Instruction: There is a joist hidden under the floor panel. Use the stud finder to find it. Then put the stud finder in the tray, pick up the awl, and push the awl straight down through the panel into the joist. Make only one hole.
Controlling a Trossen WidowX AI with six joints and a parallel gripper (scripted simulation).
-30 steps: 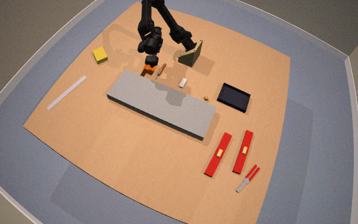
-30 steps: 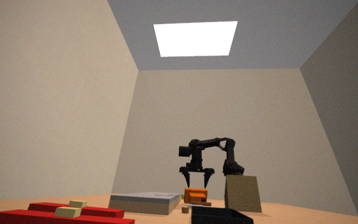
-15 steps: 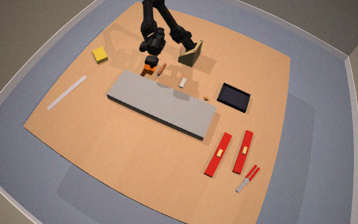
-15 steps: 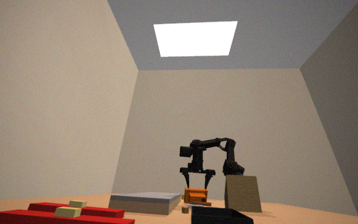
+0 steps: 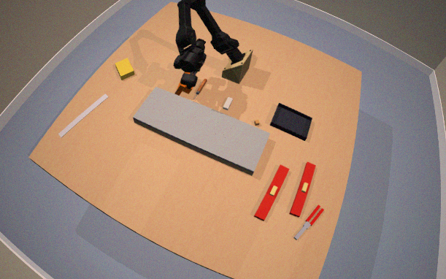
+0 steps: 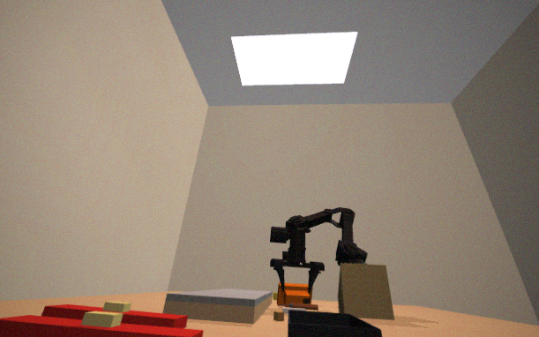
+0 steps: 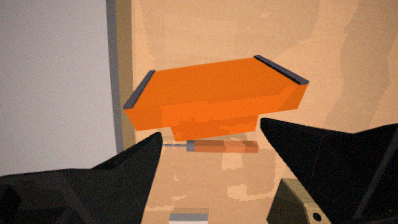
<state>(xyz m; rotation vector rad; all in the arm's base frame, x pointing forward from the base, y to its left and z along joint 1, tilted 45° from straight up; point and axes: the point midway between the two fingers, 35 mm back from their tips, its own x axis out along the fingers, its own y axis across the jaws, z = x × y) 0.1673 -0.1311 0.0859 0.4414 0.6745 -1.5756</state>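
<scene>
Now: gripper tip 20 mm past the orange stud finder, 10 mm to the left of it and 20 mm above it. The rest, counted from my gripper tip: white block 30 mm ahead, 180 mm to the left, 40 mm below; then square indicator 30 mm behind, 30 mm below; then awl 10 mm ahead, 40 mm to the left, 40 mm below.
</scene>
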